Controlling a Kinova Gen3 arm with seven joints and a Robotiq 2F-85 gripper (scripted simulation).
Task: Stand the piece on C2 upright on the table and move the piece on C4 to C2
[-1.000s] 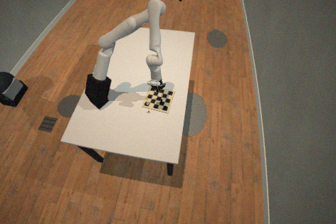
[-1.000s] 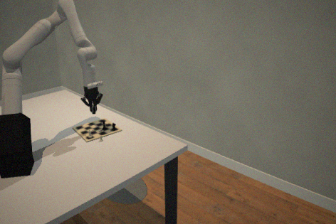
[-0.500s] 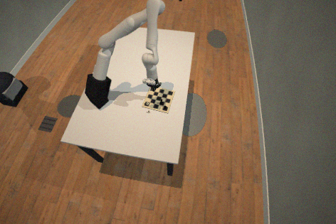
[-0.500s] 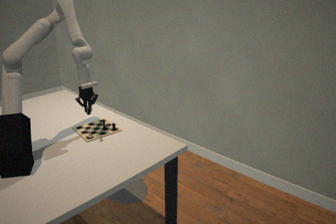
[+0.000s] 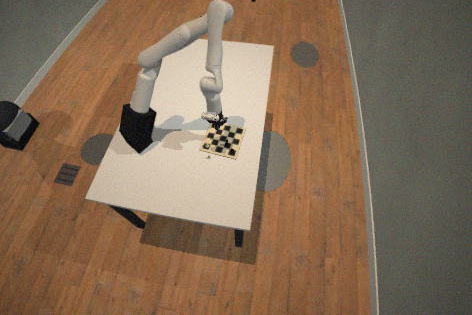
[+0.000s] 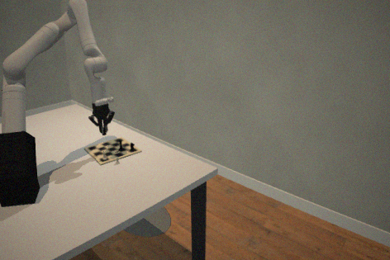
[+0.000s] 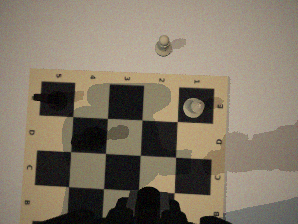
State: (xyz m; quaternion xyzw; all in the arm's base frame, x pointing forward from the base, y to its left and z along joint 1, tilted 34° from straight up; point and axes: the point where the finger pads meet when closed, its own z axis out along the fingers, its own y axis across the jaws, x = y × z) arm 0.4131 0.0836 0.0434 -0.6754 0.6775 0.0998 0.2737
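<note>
Right now the chessboard is 3 cm ahead of my hand and 12 cm below it. From my hand the other things lie so: white piece 4 cm behind, 8 cm to the right, 10 cm below; then black knight 11 cm ahead, 7 cm to the right, 10 cm below; then dark chess piece 7 cm ahead, 3 cm to the right, 9 cm below.
</note>
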